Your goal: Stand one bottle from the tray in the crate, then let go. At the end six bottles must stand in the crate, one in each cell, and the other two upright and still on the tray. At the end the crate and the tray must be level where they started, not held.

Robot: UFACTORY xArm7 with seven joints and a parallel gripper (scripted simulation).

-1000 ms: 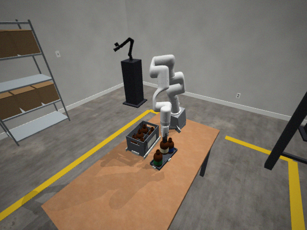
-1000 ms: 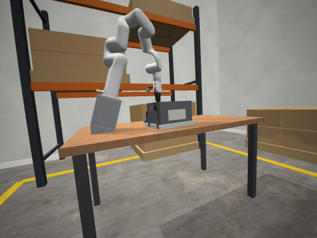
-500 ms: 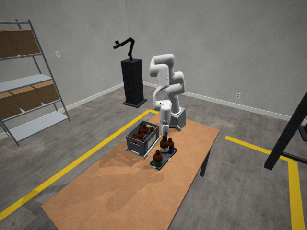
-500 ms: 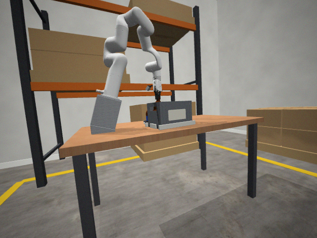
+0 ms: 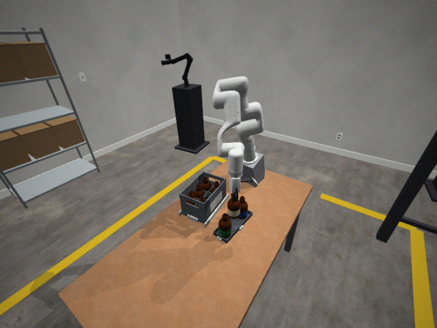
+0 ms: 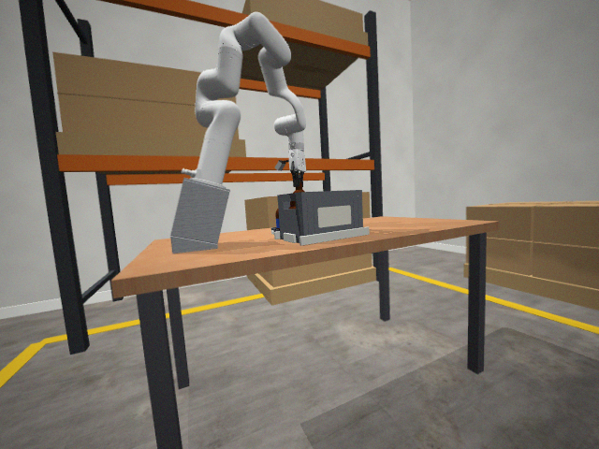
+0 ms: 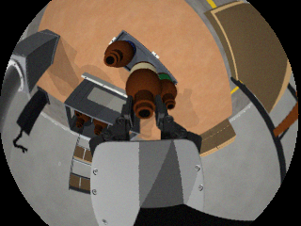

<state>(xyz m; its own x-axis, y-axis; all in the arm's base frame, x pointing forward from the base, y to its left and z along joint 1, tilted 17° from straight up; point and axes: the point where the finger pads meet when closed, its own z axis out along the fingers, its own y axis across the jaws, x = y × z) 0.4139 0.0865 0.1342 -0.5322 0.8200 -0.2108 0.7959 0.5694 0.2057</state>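
The bottle lies 7 cm below my hand. Round my hand: crate (24 cm to the right, 15 cm below, 6 cm behind); dark tray (22 cm below).
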